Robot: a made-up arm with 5 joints.
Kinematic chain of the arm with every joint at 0, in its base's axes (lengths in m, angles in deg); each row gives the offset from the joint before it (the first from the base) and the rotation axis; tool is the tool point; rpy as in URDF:
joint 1: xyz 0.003 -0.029 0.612 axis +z
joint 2: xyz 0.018 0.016 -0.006 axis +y
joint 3: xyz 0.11 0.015 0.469 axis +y
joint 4: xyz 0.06 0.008 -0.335 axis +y
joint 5: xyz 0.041 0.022 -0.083 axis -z
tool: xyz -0.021 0.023 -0.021 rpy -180 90 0
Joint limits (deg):
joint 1: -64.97..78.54
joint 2: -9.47..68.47
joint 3: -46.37..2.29
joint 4: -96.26..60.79
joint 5: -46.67..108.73
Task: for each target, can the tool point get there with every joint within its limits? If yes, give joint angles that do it. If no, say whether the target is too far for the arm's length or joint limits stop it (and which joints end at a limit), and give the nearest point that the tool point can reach.
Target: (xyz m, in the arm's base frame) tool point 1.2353 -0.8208 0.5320
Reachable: no: too far | nearest point 0.5335 -0.3699 0.5747 | short by 0.835 m
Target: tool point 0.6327 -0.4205 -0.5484
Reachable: no: too far | nearest point 0.4029 -0.2776 0.2246 | short by 0.819 m
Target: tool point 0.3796 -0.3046 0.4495
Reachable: yes | joints -46.39 54.11 -22.87 -78.14 88.50
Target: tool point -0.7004 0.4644 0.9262
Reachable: no: joint limits stop it (at a limit: joint 1) | nearest point -0.0190 0.3263 0.9262 | short by 0.695 m
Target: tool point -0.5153 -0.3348 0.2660
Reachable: no: joint limits stop it (at a limit: joint 1, joint 2, joint 3) | nearest point -0.0642 0.0735 0.4639 | short by 0.640 m
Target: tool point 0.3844 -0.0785 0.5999
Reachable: yes | joints -19.90 27.03 -8.00 -77.75 -2.08
